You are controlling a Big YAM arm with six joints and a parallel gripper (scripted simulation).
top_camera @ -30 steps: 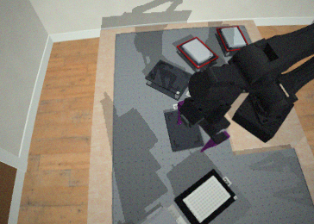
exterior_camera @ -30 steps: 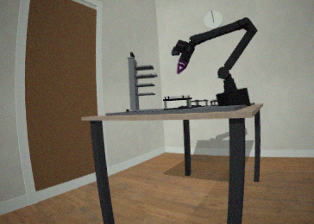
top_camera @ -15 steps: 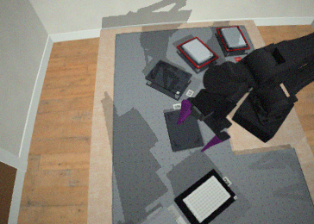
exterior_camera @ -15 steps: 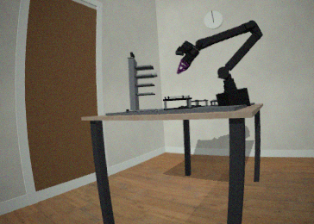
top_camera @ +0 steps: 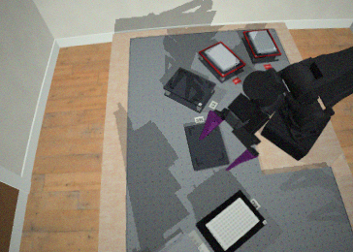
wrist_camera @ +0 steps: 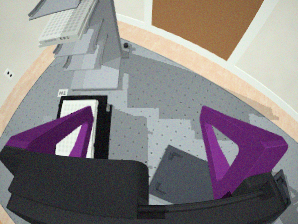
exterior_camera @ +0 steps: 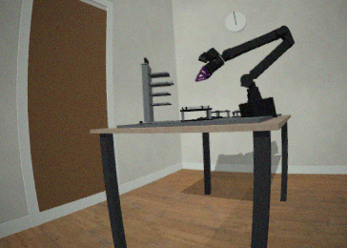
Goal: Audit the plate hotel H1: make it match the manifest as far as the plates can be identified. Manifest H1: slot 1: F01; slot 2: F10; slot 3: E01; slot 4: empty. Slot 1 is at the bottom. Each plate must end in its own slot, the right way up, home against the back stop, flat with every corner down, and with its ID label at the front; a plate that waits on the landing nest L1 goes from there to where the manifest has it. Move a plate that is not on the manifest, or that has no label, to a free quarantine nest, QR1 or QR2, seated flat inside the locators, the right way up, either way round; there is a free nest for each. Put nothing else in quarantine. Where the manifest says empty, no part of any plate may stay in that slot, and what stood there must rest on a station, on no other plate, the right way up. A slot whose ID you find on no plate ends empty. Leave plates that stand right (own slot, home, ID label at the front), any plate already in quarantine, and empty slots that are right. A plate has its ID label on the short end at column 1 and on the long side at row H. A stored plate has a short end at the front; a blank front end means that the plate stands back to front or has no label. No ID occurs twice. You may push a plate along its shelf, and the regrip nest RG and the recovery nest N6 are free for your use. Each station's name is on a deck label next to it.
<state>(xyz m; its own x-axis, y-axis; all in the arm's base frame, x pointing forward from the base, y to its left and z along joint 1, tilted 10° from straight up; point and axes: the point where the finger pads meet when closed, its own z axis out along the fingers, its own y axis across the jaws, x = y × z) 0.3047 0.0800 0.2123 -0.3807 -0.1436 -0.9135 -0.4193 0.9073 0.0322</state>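
The black nest lies 19 cm below my hand, 15 cm to the left of it and 3 cm behind it. Also, from my hand: plate hotel 25 cm to the left, 20 cm ahead, 9 cm below; then L1 label 28 cm to the right, 25 cm below, 10 cm behind; then H1 deck label 29 cm to the left, 25 cm below, 4 cm ahead.
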